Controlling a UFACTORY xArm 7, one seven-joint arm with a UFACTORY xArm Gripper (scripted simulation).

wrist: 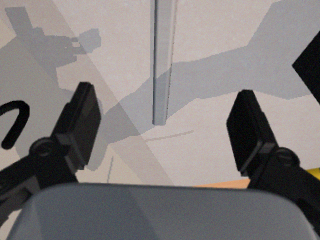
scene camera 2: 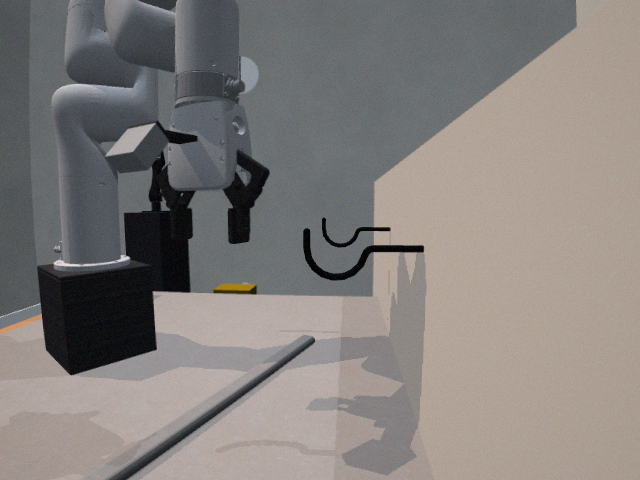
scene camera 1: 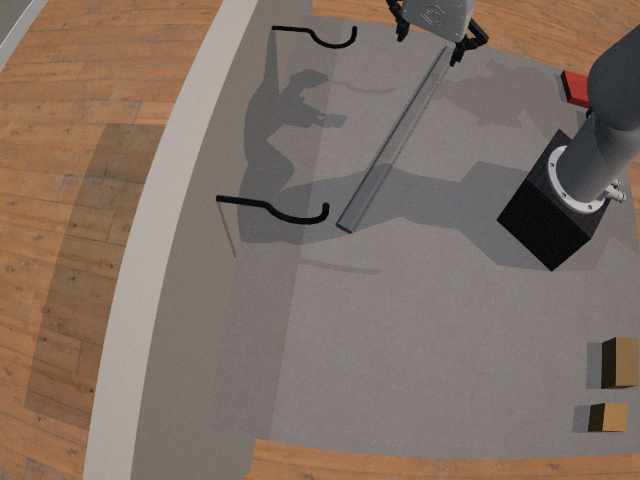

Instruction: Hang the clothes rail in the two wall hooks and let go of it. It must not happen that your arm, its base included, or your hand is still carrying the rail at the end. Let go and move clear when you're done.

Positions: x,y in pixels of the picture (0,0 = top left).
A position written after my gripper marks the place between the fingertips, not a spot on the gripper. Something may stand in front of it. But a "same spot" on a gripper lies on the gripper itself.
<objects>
my gripper: wrist; scene camera 2; scene camera 1 428,49
same spot on my gripper: (wrist: pixel 53 160) = (scene camera 2: pixel 231 197)
</objects>
